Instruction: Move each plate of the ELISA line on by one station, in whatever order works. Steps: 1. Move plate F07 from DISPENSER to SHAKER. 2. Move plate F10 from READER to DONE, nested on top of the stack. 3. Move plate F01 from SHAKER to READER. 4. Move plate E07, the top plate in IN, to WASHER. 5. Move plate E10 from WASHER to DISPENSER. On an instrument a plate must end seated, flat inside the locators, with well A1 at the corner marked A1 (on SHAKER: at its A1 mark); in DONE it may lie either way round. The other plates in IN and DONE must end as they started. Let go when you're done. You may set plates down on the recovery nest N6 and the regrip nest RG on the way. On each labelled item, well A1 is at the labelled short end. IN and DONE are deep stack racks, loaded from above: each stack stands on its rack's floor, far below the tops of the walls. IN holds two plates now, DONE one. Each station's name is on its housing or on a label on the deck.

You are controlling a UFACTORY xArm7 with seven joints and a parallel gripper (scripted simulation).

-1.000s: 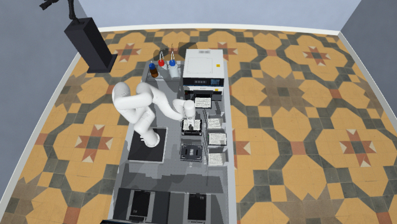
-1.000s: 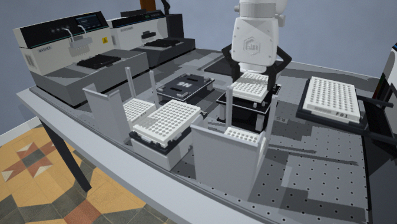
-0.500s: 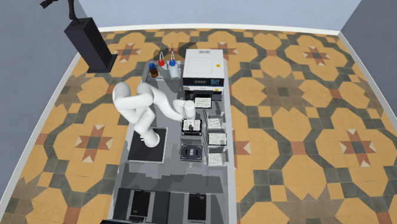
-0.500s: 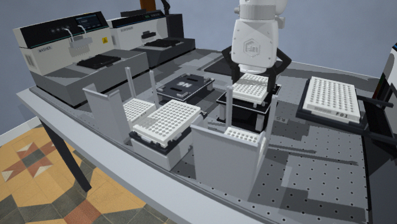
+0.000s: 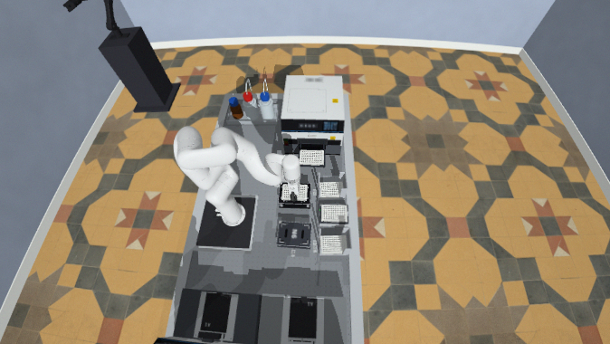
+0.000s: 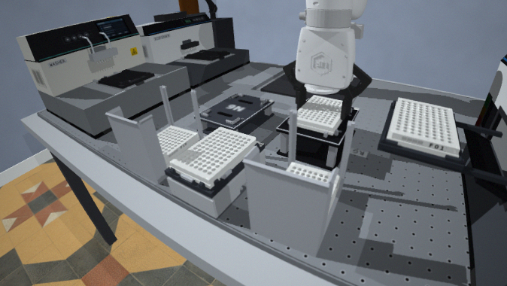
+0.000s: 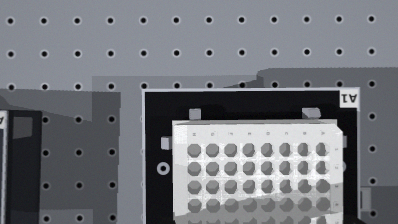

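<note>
My hand is 30 mm above the RG nest. From my hand the other things lie so: washer: 830 mm to the right, 60 mm ahead, 20 mm above; then dispenser: 760 mm to the right, 310 mm behind, 10 mm above.
</note>
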